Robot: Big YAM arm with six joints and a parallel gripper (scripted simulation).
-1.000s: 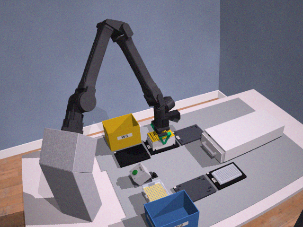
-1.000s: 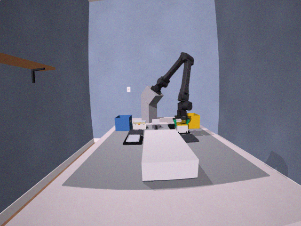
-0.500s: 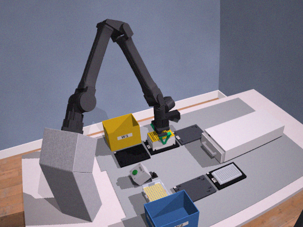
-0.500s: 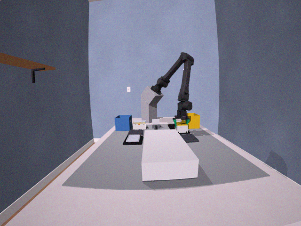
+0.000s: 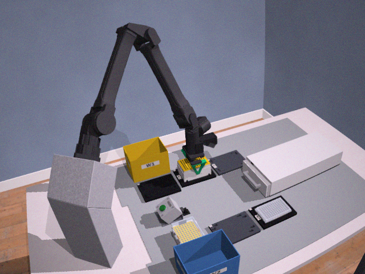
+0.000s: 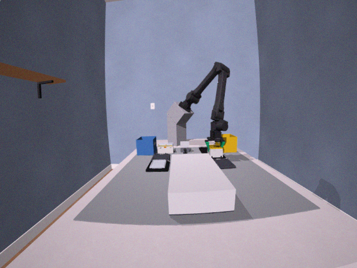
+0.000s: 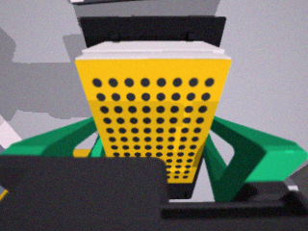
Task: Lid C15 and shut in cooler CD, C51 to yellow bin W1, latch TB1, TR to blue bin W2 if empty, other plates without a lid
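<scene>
Now: hand 1 cm to the left of the tip rack TR, 1 cm below it and 1 cm past it. Also, from my hand: yellow bin W1: 21 cm behind, 9 cm to the left, 1 cm below; N1 label: 10 cm ahead, 3 cm below, 2 cm to the left; white assay plate: 21 cm behind, 9 cm to the left, 3 cm below.
</scene>
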